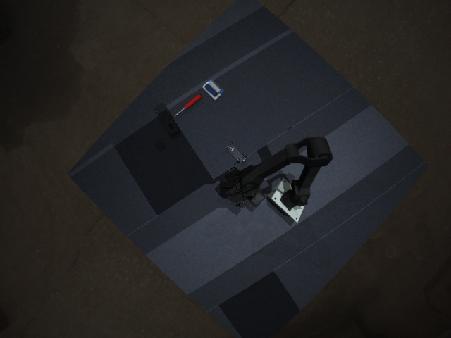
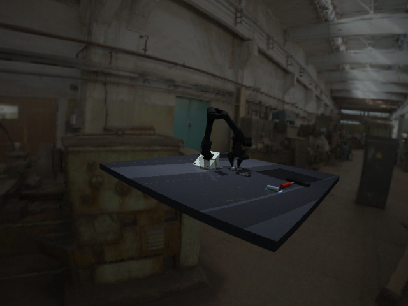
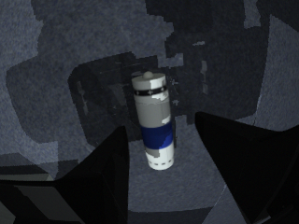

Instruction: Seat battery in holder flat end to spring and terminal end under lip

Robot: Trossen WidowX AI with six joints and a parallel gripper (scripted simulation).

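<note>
Right now my gripper tip is 1 cm above the battery. Round my gripper tip: white box 44 cm ahead, 19 cm to the right, 1 cm below; then red-handled screwdriver 45 cm ahead, 4 cm to the right, 1 cm below; then dark square 40 cm ahead, 17 cm to the left, 1 cm below.
</note>
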